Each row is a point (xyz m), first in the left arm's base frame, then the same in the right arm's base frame.
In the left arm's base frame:
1: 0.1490 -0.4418 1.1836
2: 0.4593 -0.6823 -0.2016
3: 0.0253 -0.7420 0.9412
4: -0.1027 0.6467 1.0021
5: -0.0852 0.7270 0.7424
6: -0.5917 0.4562 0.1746
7: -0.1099 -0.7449 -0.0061
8: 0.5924 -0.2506 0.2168
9: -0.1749 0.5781 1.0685
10: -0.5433 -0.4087 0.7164
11: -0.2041 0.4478 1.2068
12: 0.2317 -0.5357 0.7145
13: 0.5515 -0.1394 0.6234
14: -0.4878 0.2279 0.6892
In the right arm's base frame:
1: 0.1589 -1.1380 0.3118
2: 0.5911 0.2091 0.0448
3: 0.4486 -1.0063 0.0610
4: -0.9355 -0.8771 0.1879
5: -0.9850 -0.6178 0.1206
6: -0.7723 -0.3126 -0.5963
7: 0.5145 -0.1782 -0.4138
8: 0.1584 -0.0602 0.3903
9: -0.8902 -0.9747 0.1355
10: 0.0273 -0.9396 -0.4894
11: -0.7828 -1.1341 0.1391
12: 0.3127 -0.6916 0.1989
13: 0.0025 -0.4316 0.5211
14: -0.5781 -0.7900 -0.3471

